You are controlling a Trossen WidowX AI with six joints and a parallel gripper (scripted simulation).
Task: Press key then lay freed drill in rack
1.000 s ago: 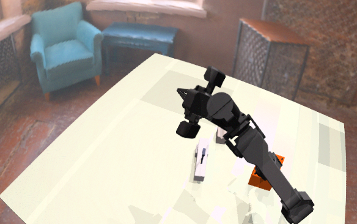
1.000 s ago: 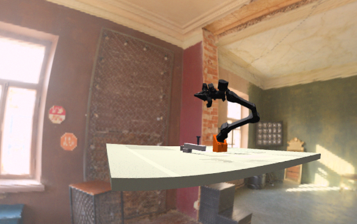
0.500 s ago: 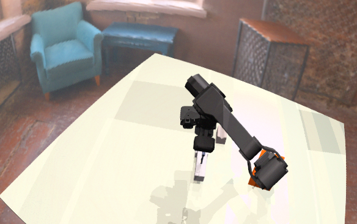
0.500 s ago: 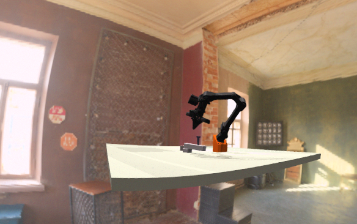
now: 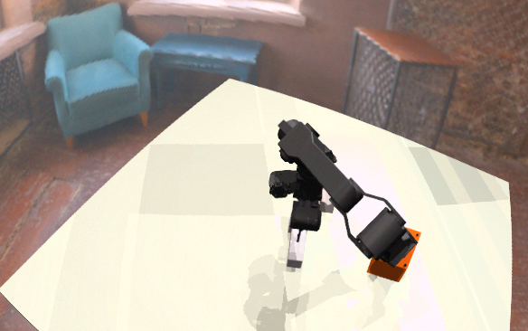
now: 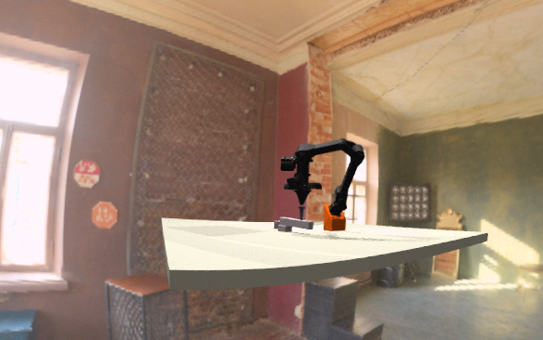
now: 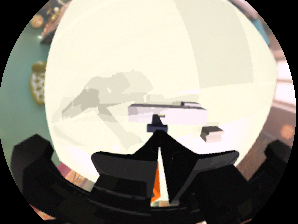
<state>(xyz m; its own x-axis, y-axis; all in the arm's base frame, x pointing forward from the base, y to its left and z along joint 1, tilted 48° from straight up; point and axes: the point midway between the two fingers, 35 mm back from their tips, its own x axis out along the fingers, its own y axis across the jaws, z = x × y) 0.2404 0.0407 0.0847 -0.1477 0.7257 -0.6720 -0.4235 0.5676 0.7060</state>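
Right now my gripper tip is 40 mm above the blue key. The rest, counted from my gripper tip: grey rack: 20 mm ahead, 210 mm to the right, 110 mm below; drill: 20 mm ahead, 50 mm to the right, 80 mm below; grey block: 20 mm ahead, 30 mm to the right, 90 mm below.
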